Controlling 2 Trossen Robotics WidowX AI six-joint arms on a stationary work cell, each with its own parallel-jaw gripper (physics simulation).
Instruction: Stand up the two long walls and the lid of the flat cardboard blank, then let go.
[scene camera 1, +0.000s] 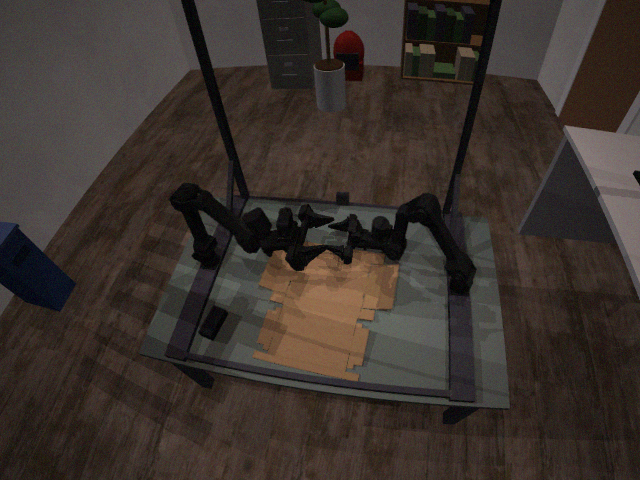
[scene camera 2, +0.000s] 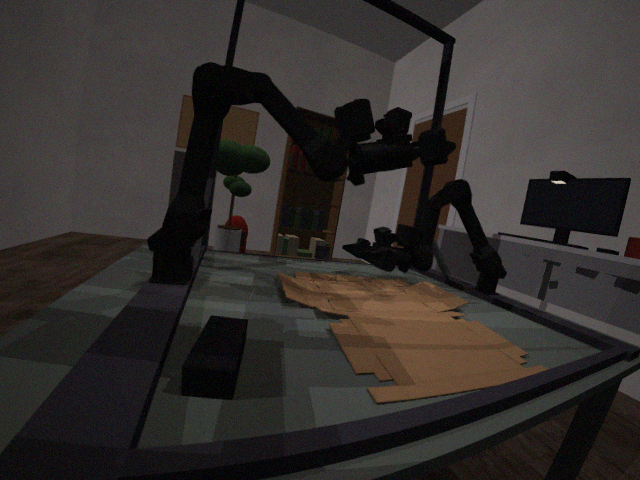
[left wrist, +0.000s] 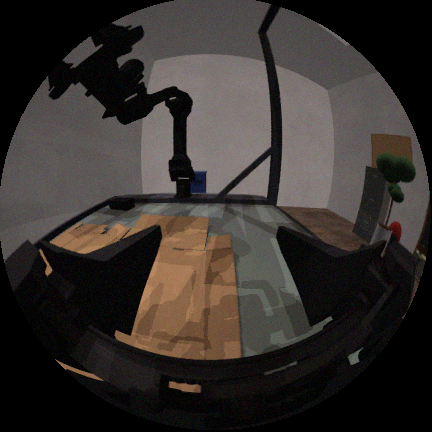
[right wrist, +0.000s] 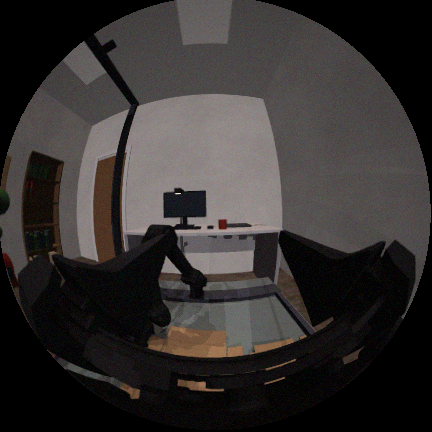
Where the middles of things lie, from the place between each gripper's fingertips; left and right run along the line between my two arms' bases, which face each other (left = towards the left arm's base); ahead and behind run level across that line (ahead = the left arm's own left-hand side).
Scene:
Right now my right hand is 150 mm short of the black block (scene camera 2: 211, 369), 400 mm to the left of it and 350 mm above it.
Right now my left hand is 360 mm short of the black block, 330 mm to the left of it and 80 mm above it.

